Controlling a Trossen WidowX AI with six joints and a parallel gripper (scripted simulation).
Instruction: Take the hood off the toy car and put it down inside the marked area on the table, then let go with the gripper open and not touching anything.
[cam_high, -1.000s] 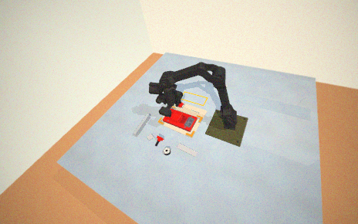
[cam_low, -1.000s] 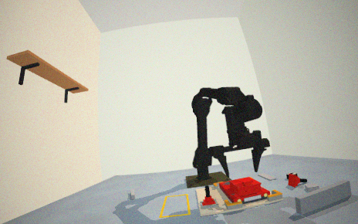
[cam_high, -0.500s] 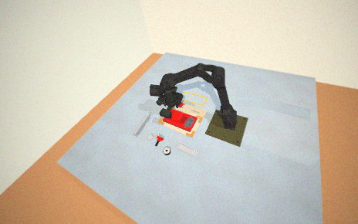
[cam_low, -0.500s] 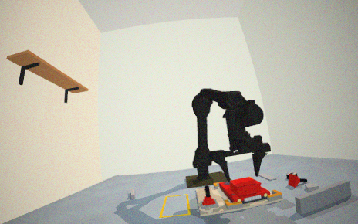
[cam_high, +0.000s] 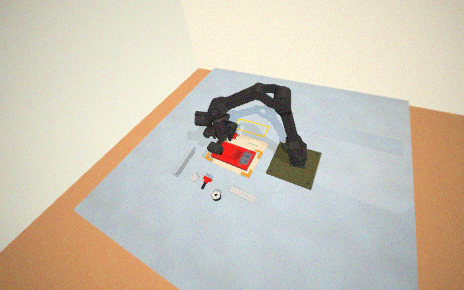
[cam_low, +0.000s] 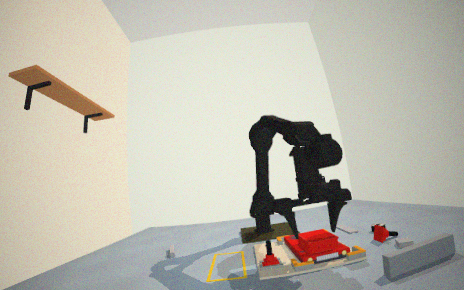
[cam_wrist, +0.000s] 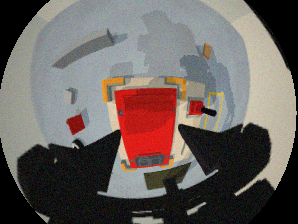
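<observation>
Now: the red hood 1 cm below my gripper tip. From my gripper tip the other things lie so: small wooden block: 15 cm ahead, 20 cm to the right, 5 cm below; small grey block: 10 cm ahead, 18 cm to the left, 4 cm below; grey strip: 14 cm behind, 19 cm to the left, 5 cm below.
</observation>
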